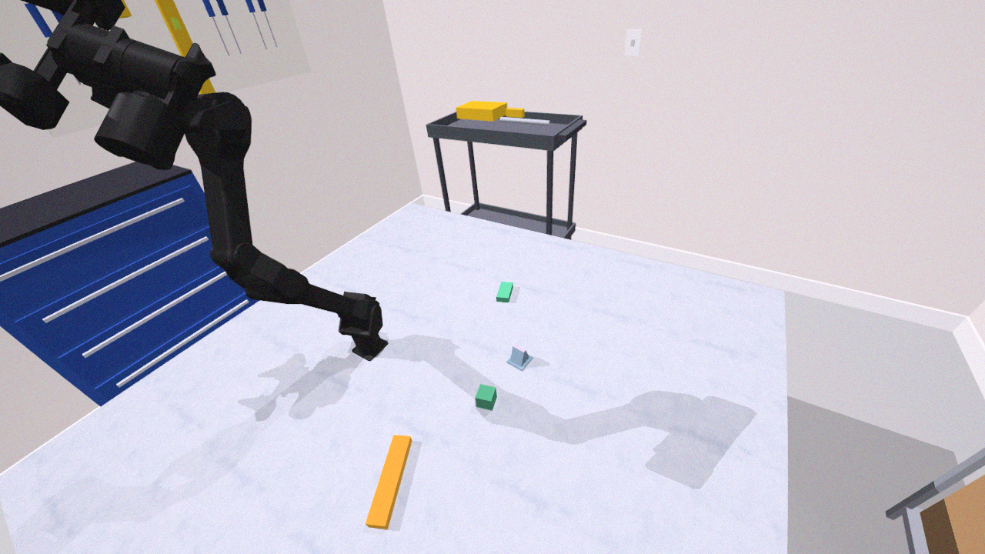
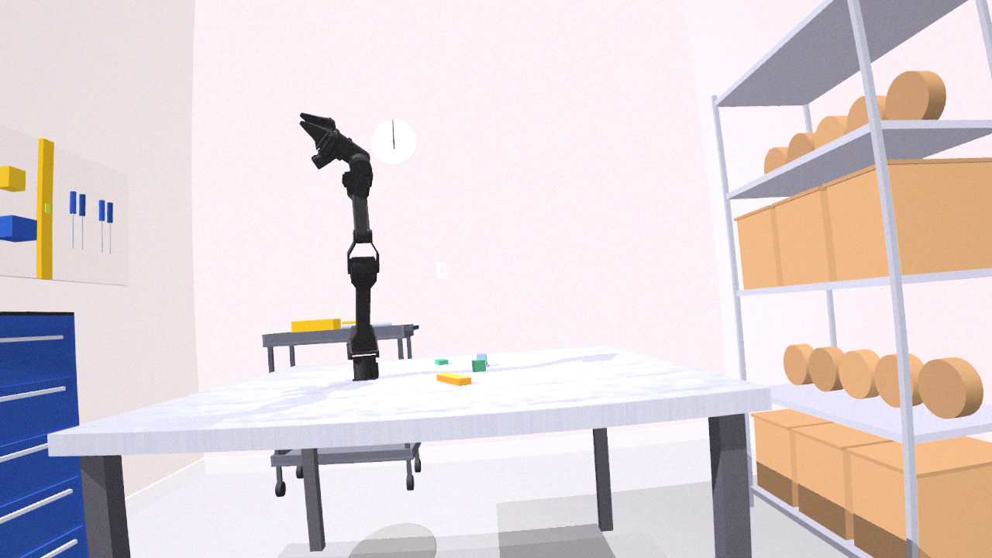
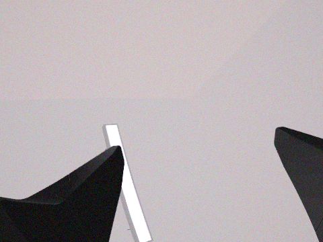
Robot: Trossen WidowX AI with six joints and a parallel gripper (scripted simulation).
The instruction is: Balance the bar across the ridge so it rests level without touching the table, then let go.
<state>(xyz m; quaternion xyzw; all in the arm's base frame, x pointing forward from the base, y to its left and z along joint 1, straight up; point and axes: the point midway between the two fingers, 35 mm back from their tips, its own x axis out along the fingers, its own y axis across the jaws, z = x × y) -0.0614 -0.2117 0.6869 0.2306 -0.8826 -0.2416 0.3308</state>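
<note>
My gripper tip is now 35 cm short of the orange bar, 3 cm to the right of it and 70 cm above it. Round my gripper tip: green cube (42 cm ahead, 24 cm to the left, 69 cm below).
</note>
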